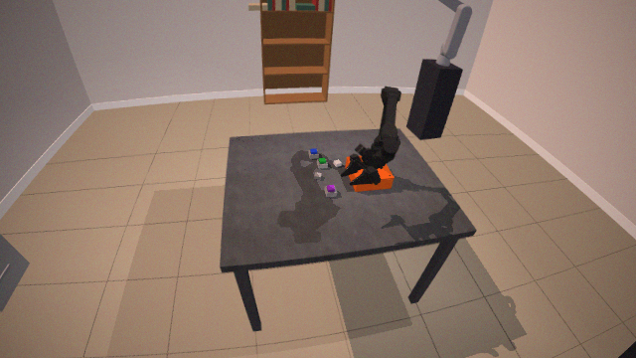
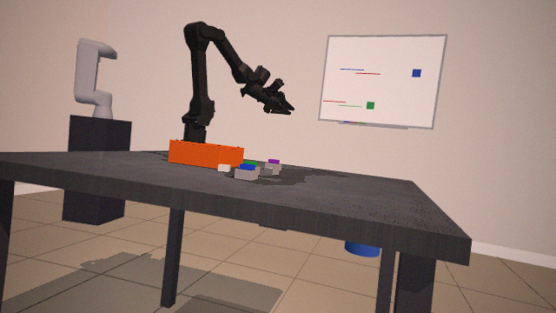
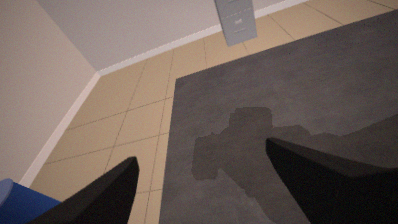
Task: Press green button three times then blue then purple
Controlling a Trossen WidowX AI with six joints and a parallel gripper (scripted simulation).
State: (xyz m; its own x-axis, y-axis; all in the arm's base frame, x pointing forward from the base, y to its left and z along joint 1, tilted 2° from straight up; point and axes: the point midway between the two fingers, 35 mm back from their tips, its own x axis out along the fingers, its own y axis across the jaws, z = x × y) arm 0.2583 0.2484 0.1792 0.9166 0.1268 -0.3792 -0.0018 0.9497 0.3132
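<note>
My gripper tip is 390 mm to the left of the green button, 200 mm above it and 50 mm past it. Also, from my gripper tip: blue button (480 mm to the right, 200 mm below, 30 mm behind); purple button (200 mm below, 170 mm to the right, 20 mm behind).
</note>
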